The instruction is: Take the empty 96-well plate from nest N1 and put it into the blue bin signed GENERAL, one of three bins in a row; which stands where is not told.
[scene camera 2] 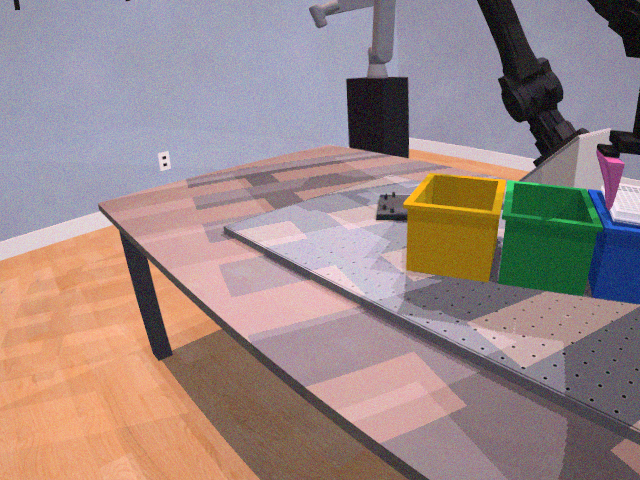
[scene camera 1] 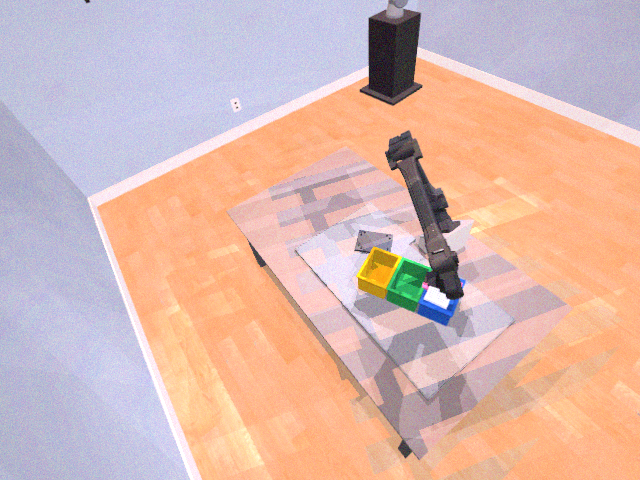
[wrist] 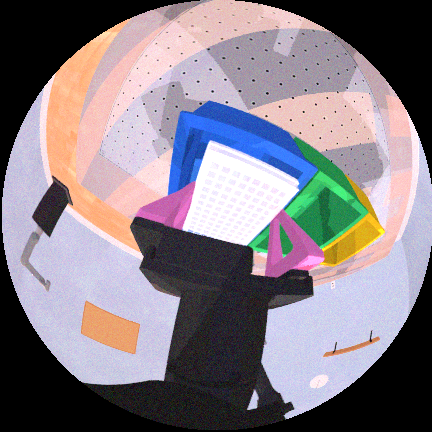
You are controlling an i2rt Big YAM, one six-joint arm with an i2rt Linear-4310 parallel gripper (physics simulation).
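Frame: origin at the arm's base, x ahead, y left, z up, level; millimetres.
Where they show: gripper, between the fingertips: (scene camera 2: pixel 638 212) (scene camera 1: pixel 439 293) (wrist: pixel 236 196); arm's base, origin of its link: (scene camera 2: pixel 565 152) (scene camera 1: pixel 444 229).
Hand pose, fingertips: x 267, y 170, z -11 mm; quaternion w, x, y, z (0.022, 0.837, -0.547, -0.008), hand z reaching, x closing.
Each offset is from my fingertips to the centre of the thing. "*": to the spot under its first point.
My gripper (scene camera 1: pixel 443 287) (wrist: pixel 236 196) is shut on the white 96-well plate @(dz +7, dx -16, dy -4 mm) (scene camera 1: pixel 437 298) (scene camera 2: pixel 628 204) (wrist: pixel 250 175), with a pink finger on each side of it. The plate is over the open top of the blue bin @(* dz -46, dx +55, dy +28 mm) (scene camera 1: pixel 434 313) (scene camera 2: pixel 615 263) (wrist: pixel 230 117), close above rim height, turned at an angle to the bin's walls in the wrist view. The blue bin stands at one end of the row. Its sign does not show. A dark nest @(dz -93, dx -70, dy -396 mm) (scene camera 1: pixel 373 241) (scene camera 2: pixel 391 207) with pins holds no plate; no label is readable, so I cannot tell whether it is N1.
The green bin @(dz -54, dx +21, dy -123 mm) (scene camera 1: pixel 402 299) (scene camera 2: pixel 542 258) (wrist: pixel 312 155) stands in the middle of the row, beside the blue one. The yellow bin @(* dz -50, dx +137, dy -220 mm) (scene camera 1: pixel 371 287) (scene camera 2: pixel 449 242) (wrist: pixel 355 240) stands at the other end. A pale upright panel (scene camera 1: pixel 461 237) (scene camera 2: pixel 594 155) stands behind, near the arm.
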